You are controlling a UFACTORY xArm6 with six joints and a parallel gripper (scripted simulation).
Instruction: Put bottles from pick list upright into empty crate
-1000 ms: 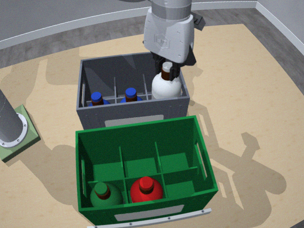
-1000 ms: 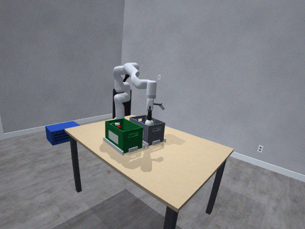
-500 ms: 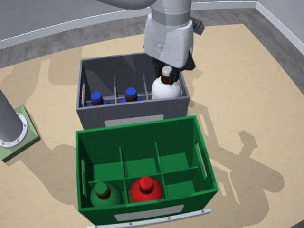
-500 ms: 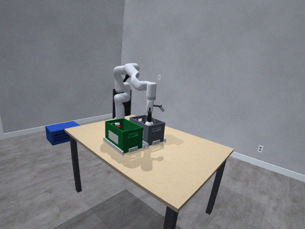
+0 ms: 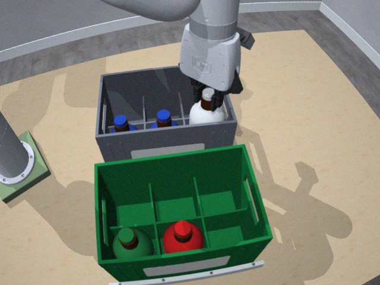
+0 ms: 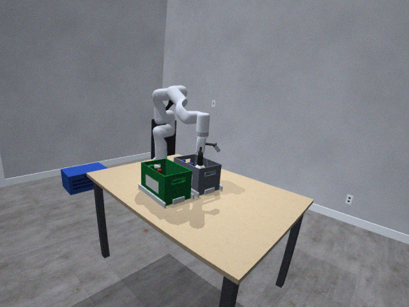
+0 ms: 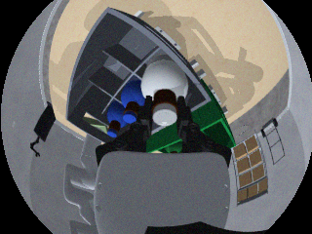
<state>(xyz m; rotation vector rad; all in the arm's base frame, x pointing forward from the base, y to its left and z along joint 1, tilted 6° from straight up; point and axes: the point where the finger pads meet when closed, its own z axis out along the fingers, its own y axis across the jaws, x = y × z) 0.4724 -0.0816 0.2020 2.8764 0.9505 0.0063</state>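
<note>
My hand is 70 mm above the white-label bottle. Round my hand: red-label bottle: 220 mm to the right, 120 mm below, 120 mm behind; green crate: 180 mm to the right, 120 mm below, 120 mm behind; grey crate: 120 mm below, 80 mm behind, 60 mm to the left.
</note>
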